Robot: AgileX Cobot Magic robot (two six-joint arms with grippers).
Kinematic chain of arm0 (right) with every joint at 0, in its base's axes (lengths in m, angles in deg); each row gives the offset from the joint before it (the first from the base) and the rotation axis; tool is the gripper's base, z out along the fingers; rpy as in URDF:
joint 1: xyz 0 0 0.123 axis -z
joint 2: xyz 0 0 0 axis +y
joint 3: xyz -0.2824 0 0.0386 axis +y
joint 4: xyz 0.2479 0 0.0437 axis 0.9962 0 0.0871
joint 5: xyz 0 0 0 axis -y
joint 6: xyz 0.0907 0 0.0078 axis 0.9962 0 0.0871
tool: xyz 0 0 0 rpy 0 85 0
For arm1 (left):
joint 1: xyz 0 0 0.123 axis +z
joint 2: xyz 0 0 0 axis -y
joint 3: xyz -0.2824 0 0.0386 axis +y
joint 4: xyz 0.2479 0 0.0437 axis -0.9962 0 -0.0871
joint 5: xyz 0 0 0 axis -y
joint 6: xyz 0.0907 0 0.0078 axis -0.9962 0 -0.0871
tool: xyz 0 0 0 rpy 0 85 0
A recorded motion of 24 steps. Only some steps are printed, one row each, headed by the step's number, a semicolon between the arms.
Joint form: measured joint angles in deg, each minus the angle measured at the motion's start. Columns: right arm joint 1, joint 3, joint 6, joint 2, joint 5, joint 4; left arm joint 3, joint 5, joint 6, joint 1, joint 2, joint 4.
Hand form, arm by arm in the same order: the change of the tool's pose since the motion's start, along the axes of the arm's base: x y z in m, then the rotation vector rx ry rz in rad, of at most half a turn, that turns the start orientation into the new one. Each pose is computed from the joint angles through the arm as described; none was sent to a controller.
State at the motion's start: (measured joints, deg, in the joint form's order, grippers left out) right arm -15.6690 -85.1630 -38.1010 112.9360 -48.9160 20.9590; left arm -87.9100 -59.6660 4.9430 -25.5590 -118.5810 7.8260
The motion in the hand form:
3: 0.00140 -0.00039 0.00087 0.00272 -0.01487 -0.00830; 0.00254 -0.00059 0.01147 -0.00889 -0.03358 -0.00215
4: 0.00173 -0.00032 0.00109 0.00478 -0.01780 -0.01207; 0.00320 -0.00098 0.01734 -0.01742 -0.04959 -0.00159
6: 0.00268 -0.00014 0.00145 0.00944 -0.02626 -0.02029; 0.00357 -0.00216 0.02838 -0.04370 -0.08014 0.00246
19: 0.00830 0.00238 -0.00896 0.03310 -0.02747 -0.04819; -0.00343 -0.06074 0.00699 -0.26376 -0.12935 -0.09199
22: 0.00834 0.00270 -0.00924 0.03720 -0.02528 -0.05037; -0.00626 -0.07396 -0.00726 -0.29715 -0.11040 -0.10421
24: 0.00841 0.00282 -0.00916 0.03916 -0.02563 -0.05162; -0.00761 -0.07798 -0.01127 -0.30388 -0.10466 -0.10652
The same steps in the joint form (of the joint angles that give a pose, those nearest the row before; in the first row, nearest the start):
3: 0.06 0.00 0.14 -0.07 0.89 0.00; -1.20 -0.12 0.07 0.00 0.89 -0.42
4: 0.06 0.00 0.27 -0.08 1.12 0.06; -1.64 -0.07 0.07 0.00 1.43 -0.37
6: 0.06 0.00 0.49 -0.08 1.77 0.21; -2.15 0.47 -0.05 0.00 2.60 0.34
19: 0.06 -0.02 0.59 1.59 4.06 1.96; -2.22 11.34 -8.93 -5.42 -1.35 14.23
22: 0.06 -0.02 0.59 1.65 4.06 2.25; -2.22 13.07 -10.88 -6.70 -3.47 17.58
24: 0.06 -0.02 0.59 1.65 4.11 2.37; -2.22 13.53 -11.17 -7.16 -4.04 18.31

